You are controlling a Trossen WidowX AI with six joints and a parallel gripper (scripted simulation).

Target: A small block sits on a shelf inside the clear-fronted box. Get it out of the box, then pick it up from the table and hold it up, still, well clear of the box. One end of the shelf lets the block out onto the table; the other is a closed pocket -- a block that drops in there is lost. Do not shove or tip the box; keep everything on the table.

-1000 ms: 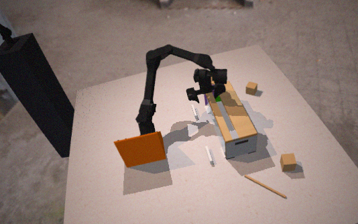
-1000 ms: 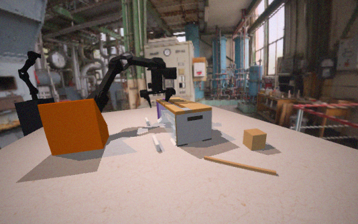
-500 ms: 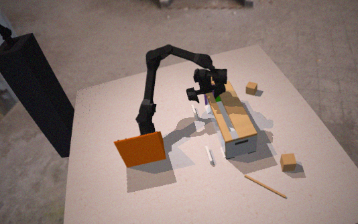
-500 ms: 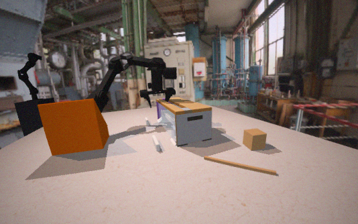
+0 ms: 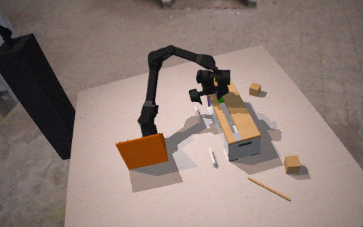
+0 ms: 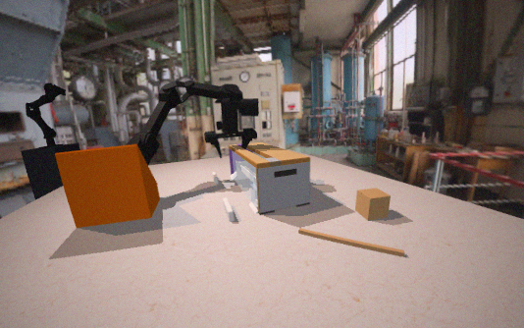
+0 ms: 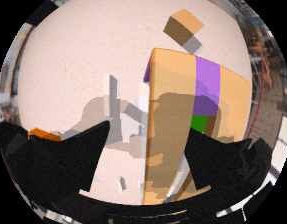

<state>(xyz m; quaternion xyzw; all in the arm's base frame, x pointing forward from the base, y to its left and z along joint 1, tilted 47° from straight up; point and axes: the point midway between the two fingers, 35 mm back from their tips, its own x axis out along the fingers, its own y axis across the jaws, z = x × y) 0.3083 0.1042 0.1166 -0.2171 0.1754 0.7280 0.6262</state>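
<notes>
Now: gripper tip 6 cm short of the green block and 2 cm to the right of it. Also, from my gripper tip: box (5 cm ahead, 12 cm to the right, 3 cm below); then thin wooden stick (18 cm ahead, 48 cm to the right, 9 cm below).
</notes>
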